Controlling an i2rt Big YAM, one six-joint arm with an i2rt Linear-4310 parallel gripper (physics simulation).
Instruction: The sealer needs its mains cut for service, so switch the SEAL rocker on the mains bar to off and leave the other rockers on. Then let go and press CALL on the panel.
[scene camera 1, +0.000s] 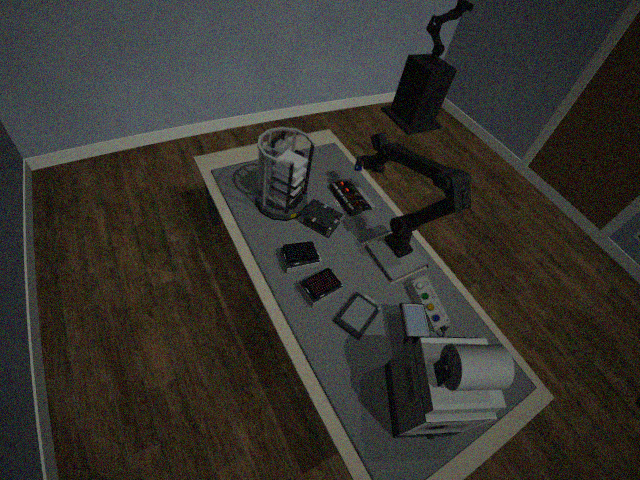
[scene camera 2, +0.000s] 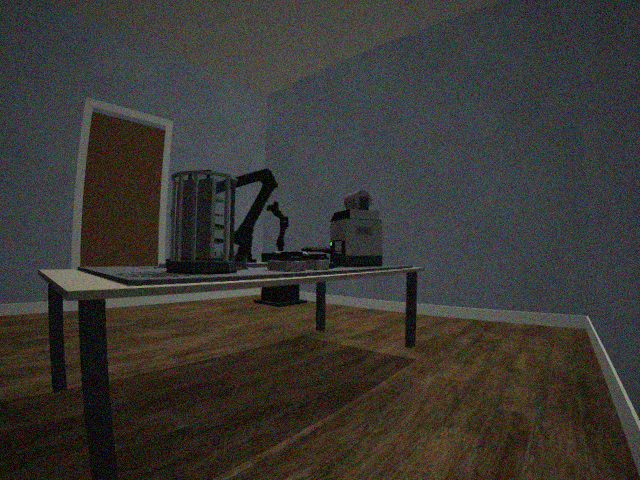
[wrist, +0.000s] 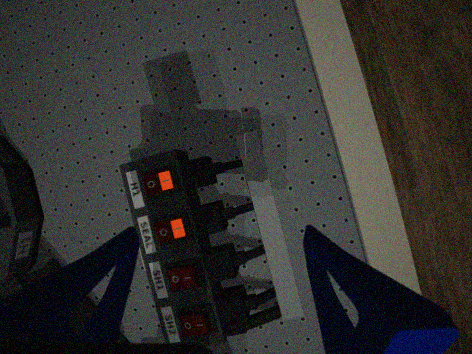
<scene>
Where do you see my gripper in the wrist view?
221, 234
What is my gripper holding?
Nothing.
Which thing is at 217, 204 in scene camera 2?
A cylindrical wire rack.
</scene>
